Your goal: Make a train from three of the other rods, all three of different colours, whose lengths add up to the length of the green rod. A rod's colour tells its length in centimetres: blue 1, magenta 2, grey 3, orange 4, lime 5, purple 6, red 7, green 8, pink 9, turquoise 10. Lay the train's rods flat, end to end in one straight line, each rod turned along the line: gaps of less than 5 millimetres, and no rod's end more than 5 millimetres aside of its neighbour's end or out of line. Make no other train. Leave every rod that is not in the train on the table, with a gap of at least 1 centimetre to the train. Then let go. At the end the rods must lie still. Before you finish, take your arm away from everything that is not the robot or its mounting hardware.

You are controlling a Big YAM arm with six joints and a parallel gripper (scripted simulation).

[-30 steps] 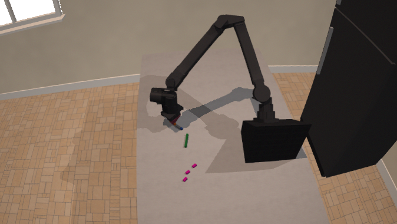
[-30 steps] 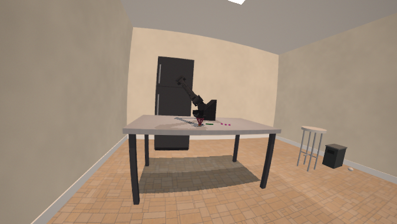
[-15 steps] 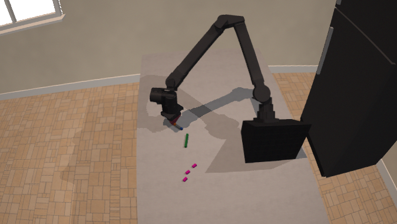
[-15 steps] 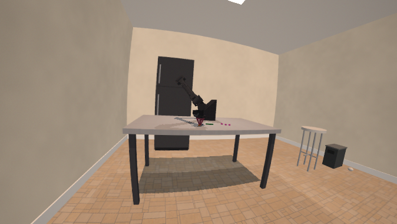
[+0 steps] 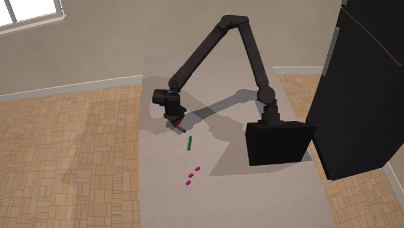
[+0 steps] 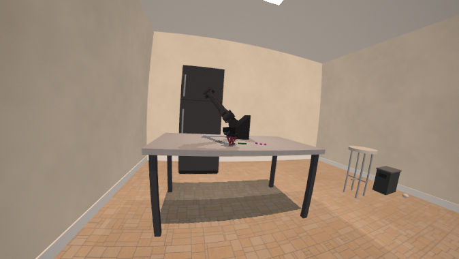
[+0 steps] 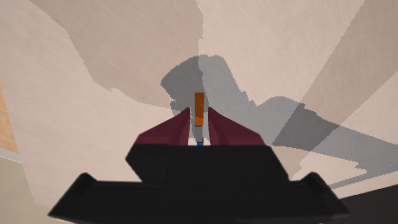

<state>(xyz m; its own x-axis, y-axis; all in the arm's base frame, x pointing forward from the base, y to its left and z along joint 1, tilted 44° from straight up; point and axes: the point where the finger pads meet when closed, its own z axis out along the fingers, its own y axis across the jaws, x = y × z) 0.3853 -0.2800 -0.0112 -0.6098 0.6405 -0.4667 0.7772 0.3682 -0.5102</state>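
Right now the orange rod is 10 mm below my hand. From my hand the other things lie so: blue rod 40 mm to the left, 40 mm behind, 10 mm below; then green rod 120 mm to the left, 50 mm behind, 10 mm below; then grey rod 30 mm to the left, 20 mm behind, 10 mm below.
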